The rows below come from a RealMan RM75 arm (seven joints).
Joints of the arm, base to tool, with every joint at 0 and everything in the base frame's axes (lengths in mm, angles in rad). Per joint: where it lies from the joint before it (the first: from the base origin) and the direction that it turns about. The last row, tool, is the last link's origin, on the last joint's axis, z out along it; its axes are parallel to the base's.
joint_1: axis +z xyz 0 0 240.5
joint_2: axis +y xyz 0 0 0
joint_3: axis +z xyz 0 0 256
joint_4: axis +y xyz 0 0 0
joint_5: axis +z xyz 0 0 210
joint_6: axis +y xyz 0 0 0
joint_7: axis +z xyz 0 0 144
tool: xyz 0 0 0
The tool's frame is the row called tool.
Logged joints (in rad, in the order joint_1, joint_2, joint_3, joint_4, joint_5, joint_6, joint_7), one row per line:
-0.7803 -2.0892 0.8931 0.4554 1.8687 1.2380 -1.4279
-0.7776 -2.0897 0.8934 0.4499 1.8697 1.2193 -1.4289
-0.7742 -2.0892 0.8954 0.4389 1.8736 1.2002 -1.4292
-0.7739 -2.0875 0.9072 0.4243 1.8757 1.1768 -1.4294
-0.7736 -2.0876 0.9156 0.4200 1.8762 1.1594 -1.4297
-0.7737 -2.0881 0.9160 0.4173 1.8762 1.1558 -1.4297
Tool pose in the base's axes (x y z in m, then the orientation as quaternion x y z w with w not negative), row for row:
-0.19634 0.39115 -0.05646 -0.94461 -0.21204 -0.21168 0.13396
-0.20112 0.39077 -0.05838 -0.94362 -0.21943 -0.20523 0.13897
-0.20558 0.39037 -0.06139 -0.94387 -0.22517 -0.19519 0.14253
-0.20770 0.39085 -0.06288 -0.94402 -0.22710 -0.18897 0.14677
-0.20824 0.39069 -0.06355 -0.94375 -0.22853 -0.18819 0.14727
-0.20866 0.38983 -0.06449 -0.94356 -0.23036 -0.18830 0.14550
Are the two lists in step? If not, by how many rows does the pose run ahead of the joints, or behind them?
The pose runs 1 row ahead of the joints: the pose in row i belongs to the joints in row i + 1.
